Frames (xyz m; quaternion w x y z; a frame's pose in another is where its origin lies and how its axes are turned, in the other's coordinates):
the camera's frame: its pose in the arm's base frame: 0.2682 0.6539 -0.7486 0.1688 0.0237 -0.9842 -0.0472
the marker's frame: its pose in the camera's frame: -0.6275 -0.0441 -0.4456 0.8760 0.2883 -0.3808 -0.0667
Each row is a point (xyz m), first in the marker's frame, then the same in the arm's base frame.
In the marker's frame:
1: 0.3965 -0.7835 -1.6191
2: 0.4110 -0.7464 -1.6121
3: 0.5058 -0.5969 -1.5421
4: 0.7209 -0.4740 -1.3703
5: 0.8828 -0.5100 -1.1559
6: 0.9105 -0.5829 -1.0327
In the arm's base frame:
1: -0.0459 0.3831 0.9501
2: -0.0592 0.4083 0.9214
3: -0.1231 0.4828 0.7583
4: -0.2369 0.4582 0.4802
5: -0.2656 0.2966 0.2644
6: -0.2198 0.1794 0.1908

